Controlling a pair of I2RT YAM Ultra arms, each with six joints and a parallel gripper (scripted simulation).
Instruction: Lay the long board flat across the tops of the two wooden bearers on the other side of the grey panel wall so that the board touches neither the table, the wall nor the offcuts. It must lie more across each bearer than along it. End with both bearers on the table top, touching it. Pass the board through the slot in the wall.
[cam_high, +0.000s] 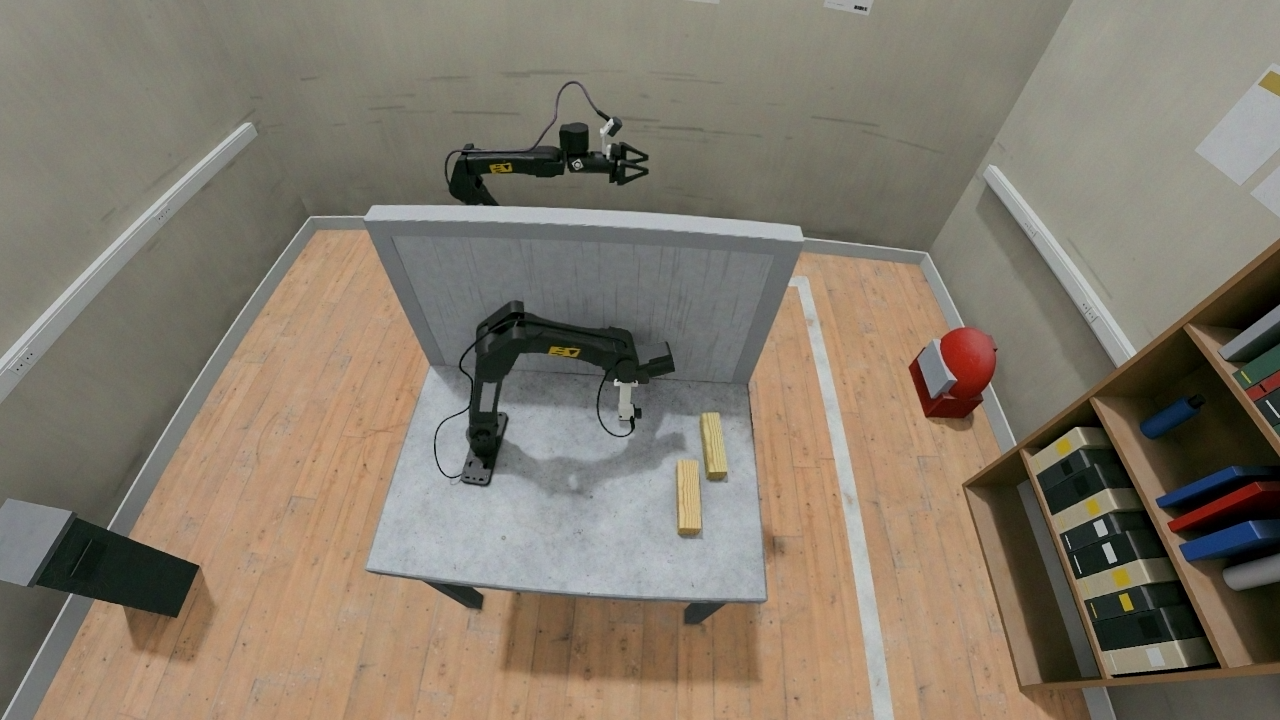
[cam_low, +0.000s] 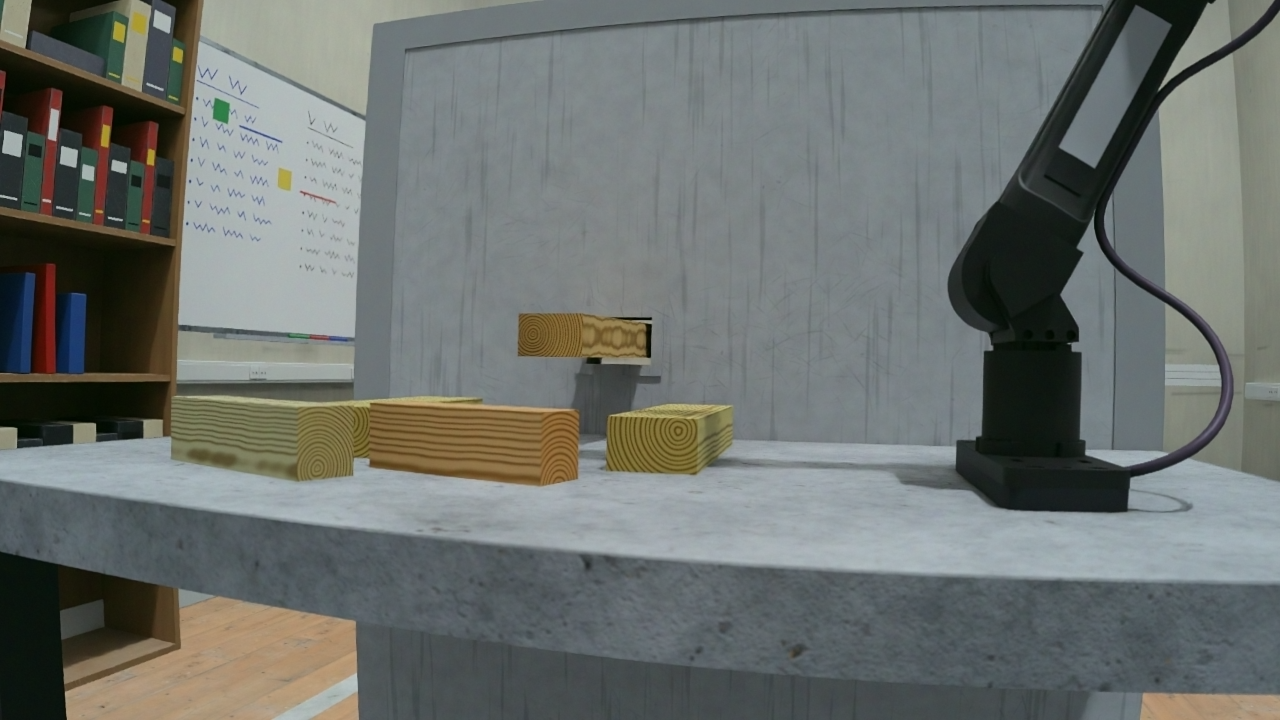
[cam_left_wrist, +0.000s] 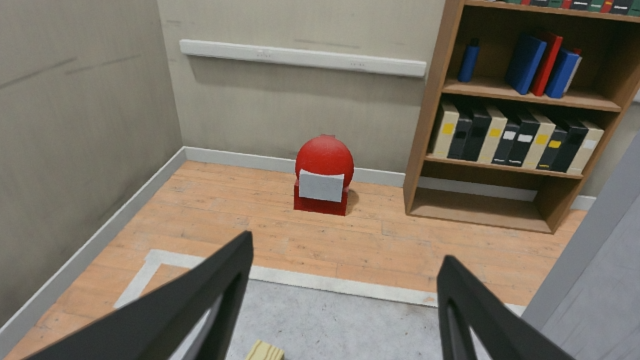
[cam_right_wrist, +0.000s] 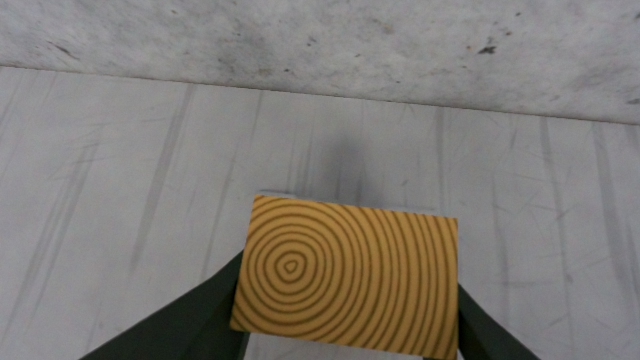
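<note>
My left gripper is now 320 mm above the long board, 290 mm to the left of it and 20 mm past it.
</note>
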